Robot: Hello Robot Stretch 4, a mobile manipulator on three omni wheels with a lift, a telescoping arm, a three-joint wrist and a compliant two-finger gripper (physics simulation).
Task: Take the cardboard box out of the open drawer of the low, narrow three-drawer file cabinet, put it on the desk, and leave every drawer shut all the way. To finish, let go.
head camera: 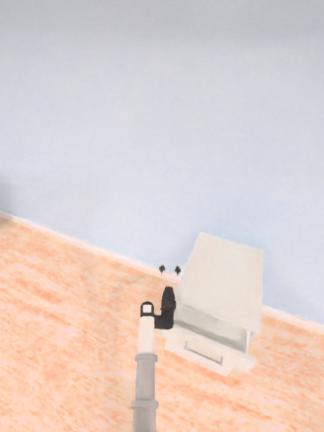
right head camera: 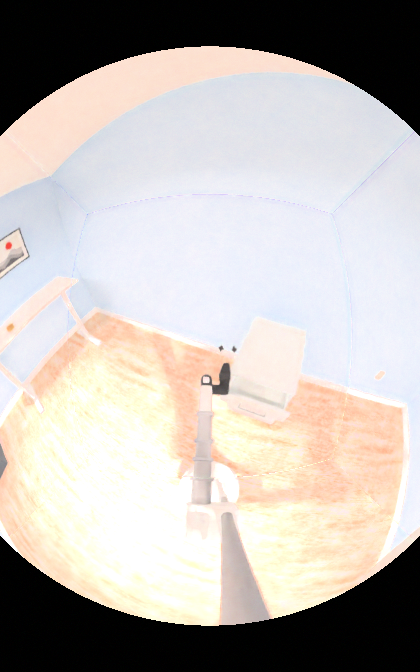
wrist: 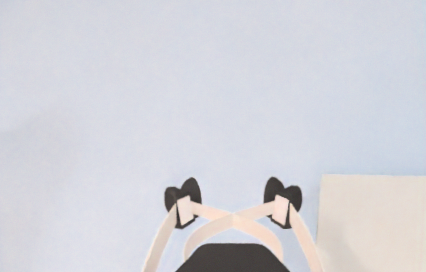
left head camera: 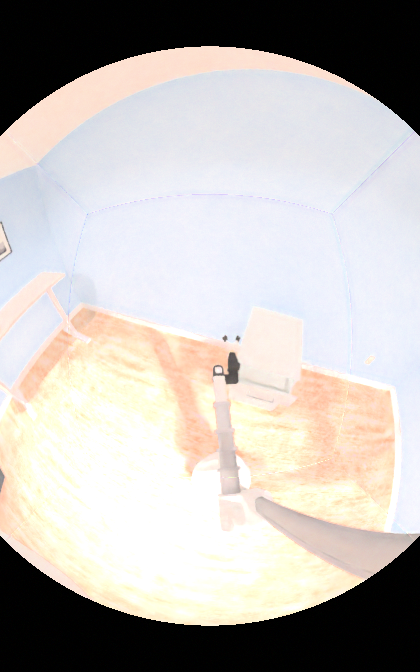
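Observation:
The low white file cabinet (head camera: 225, 275) (left head camera: 275, 340) (right head camera: 270, 350) stands against the wall. Its drawer (head camera: 172, 345) (right head camera: 272, 417) is partly out, with a grey inner strip visible. The cabinet's pale top (wrist: 375, 225) shows at the lower right of the wrist view. The cardboard box does not show; the cabinet top hides the back of the drawer. My gripper (head camera: 170, 270) (left head camera: 231, 339) (right head camera: 227, 349) (wrist: 232, 193) is part open and empty, with its fingertips to the left of the cabinet. The white desk (left head camera: 30, 300) (right head camera: 40, 307) stands at the far left.
A small brown item (right head camera: 10, 327) shows on the desk in the right head view. The arm (head camera: 146, 380) reaches forward to the left of the drawer front. The wall (head camera: 125, 150) is behind the cabinet, and a picture (right head camera: 15, 252) hangs above the desk.

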